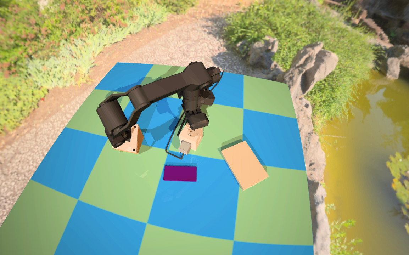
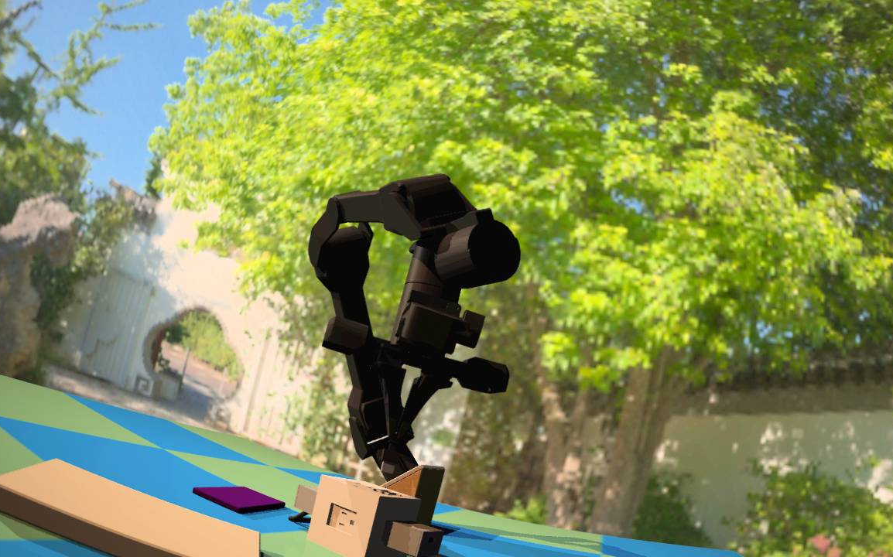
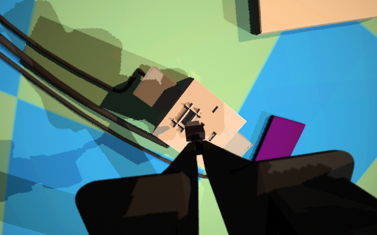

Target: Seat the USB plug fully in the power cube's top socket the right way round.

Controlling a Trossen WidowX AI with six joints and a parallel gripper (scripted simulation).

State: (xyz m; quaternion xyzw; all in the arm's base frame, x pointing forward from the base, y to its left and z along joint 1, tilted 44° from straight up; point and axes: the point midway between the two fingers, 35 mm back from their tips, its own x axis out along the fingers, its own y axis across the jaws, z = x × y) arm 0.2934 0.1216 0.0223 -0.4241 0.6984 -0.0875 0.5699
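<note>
Right now the USB plug is 20 mm below my gripper tip. From my gripper tip the other things lie so: USB socket 70 mm below, 10 mm to the left; flat tan board 240 mm ahead, 130 mm below, 90 mm to the right; purple flat card 180 mm to the right, 130 mm below, 20 mm behind.
</note>
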